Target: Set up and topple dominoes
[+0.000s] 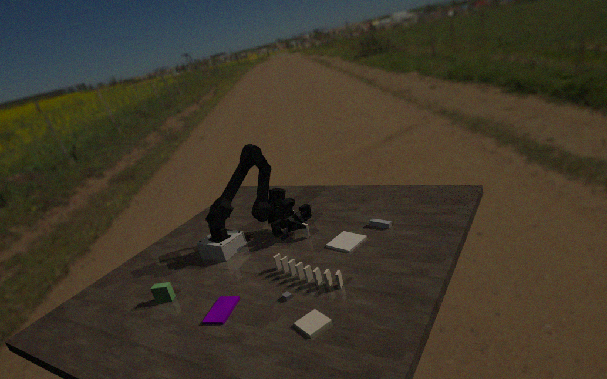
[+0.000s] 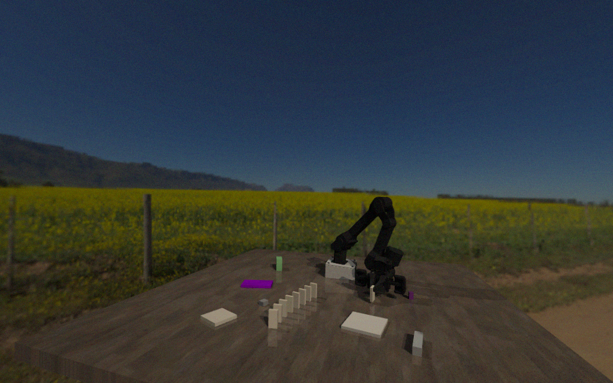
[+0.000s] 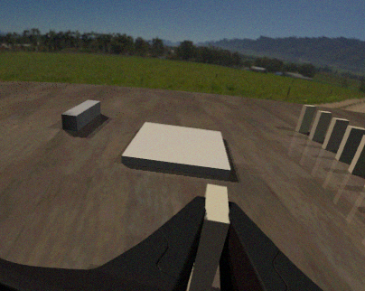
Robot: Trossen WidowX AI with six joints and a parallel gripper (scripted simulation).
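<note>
The white flat plate lies 17 cm ahead of my gripper tip, 2 cm to the left of it and 5 cm below it. The rest, counted from my gripper tip: small purple cube (12 cm behind, 12 cm to the left, 4 cm below); then small grey cube (18 cm ahead, 32 cm to the right, 4 cm below); then purple flat tile (2 cm ahead, 46 cm to the right, 5 cm below).
</note>
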